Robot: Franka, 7 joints.
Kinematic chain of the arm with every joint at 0, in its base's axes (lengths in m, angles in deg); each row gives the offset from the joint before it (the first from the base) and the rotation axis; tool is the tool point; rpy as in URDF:
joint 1: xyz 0 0 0.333 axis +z
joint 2: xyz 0 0 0 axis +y
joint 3: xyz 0 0 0.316 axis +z
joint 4: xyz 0.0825 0 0 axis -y
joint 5: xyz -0.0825 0 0.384 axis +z
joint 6: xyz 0 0 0 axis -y
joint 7: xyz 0.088 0 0 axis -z
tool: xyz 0 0 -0.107 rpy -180 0 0
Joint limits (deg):
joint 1: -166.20..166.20
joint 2: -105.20..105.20
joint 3: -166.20..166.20
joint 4: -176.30..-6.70
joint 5: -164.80..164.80
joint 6: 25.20..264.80
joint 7: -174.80..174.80
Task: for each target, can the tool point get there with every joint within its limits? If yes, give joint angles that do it. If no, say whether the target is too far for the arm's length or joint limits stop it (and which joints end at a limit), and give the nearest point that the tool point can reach.
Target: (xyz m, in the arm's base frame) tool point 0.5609 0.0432 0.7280
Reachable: yes | joints -84.69 -4.49 77.82 -83.72 -126.00 185.92 -71.75
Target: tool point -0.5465 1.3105 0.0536
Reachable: no: too far | nearest point -0.3240 0.7769 0.1674 | short by 0.589 m
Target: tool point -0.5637 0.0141 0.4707
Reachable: yes | joints -53.66 -10.60 -137.61 -118.52 -75.93 201.47 -5.13
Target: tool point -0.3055 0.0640 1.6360
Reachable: no: too far | nearest point -0.1956 0.0410 1.1673 | short by 0.482 m
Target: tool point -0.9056 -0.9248 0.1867
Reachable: no: too far | nearest point -0.5964 -0.6091 0.2366 | short by 0.445 m
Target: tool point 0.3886 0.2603 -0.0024
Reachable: yes | joints -27.97 85.91 61.33 -123.46 -120.48 73.90 -112.08
